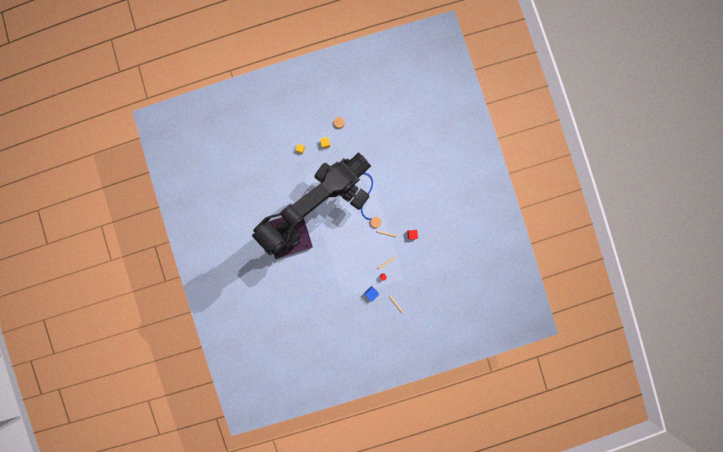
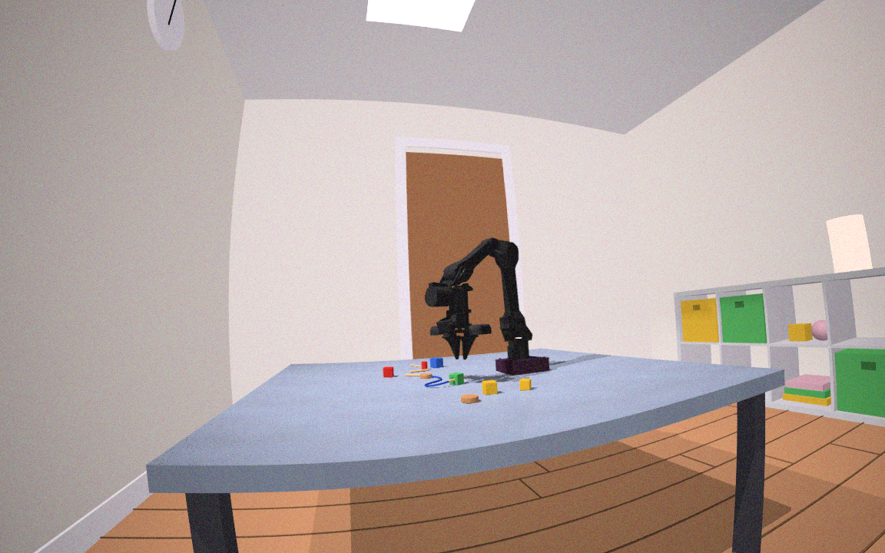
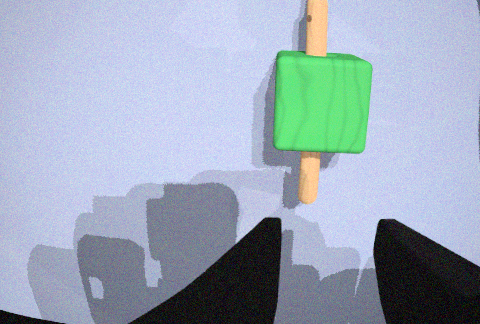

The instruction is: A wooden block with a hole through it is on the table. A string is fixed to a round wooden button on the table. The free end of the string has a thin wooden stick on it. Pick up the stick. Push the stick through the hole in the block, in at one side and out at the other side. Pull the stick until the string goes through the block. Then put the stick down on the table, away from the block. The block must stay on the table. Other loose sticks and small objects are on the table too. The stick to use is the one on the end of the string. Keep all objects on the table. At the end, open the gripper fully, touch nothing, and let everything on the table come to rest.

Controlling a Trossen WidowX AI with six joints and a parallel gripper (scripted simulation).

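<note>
Right now the green block is 5 cm below my gripper tip, 2 cm ahead of it and 1 cm to the left of it. Round my gripper tip: red cube (23 cm to the right, 19 cm ahead, 5 cm below); then thin wooden stick (5 cm below, 3 cm ahead, 2 cm to the left); then round wooden button (15 cm to the right, 7 cm ahead, 6 cm below).
</note>
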